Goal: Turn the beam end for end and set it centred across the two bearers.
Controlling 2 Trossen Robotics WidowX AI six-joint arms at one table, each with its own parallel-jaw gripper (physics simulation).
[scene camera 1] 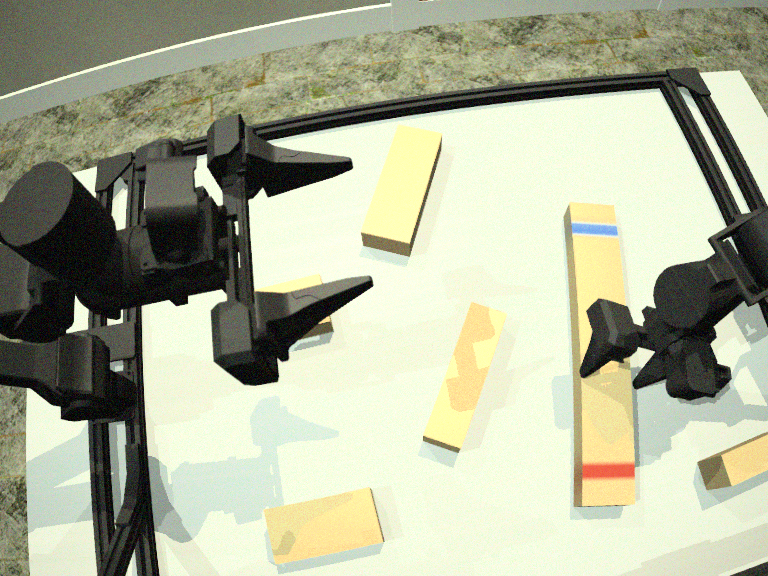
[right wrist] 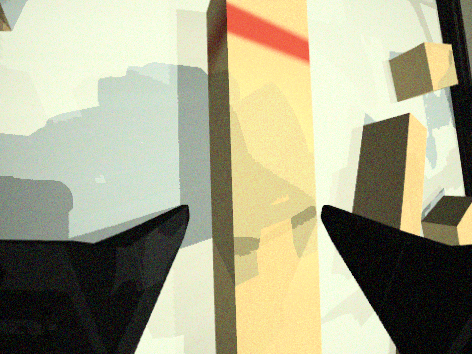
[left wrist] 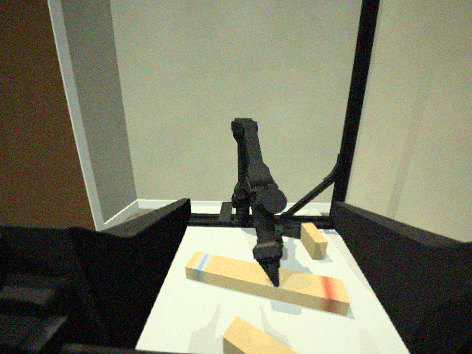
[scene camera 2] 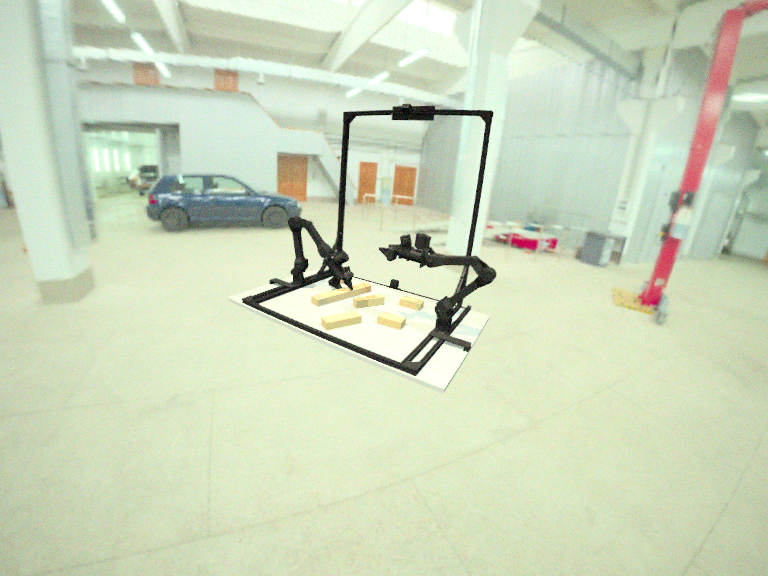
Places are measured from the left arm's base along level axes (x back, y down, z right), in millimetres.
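Pixels of known places: left gripper, fingertip midpoint: [scene camera 1: 362,218] [left wrist: 261,206] [scene camera 2: 383,246]; right gripper, fingertip midpoint: [scene camera 1: 608,380] [right wrist: 254,211] [left wrist: 278,279] [scene camera 2: 347,291]; left arm's base, origin of the base link: [scene camera 1: 112,397] [scene camera 2: 442,329]; right arm's base, origin of the base link: [left wrist: 242,218] [scene camera 2: 298,282].
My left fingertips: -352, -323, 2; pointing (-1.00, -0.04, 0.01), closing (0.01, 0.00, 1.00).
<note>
Ahead of a thing's pixels: the offset from my left fingertips to its top centre, as dx, dy, dz. "*": to the spot under its first point.
The long wooden beam {-259, +304, +41} [scene camera 1: 596,266] [scene camera 2: 328,298] [left wrist: 235,278] [right wrist: 275,150] lies flat on the table. In scene camera 1 its blue band is at the top end and its red band at the bottom end. My right gripper [scene camera 1: 609,380] [scene camera 2: 343,287] [left wrist: 277,279] [right wrist: 254,211] is open, pointing down low over the beam, slightly to the red side of its middle, fingertips toward its two sides. My left gripper [scene camera 1: 362,221] [scene camera 2: 382,249] is open and empty, high above the table. Several shorter plain blocks lie flat; which two are the bearers I cannot tell.
In scene camera 1, blocks lie at the top {* -63, +304, -214} [scene camera 1: 403,186], the middle [scene camera 1: 465,372], the bottom left [scene camera 1: 325,523] and the right edge {* -383, +279, +225} [scene camera 1: 744,461]; another block {* +93, +304, -102} [scene camera 1: 294,285] is partly hidden behind my left gripper. A black frame [scene camera 1: 459,99] borders the white table.
</note>
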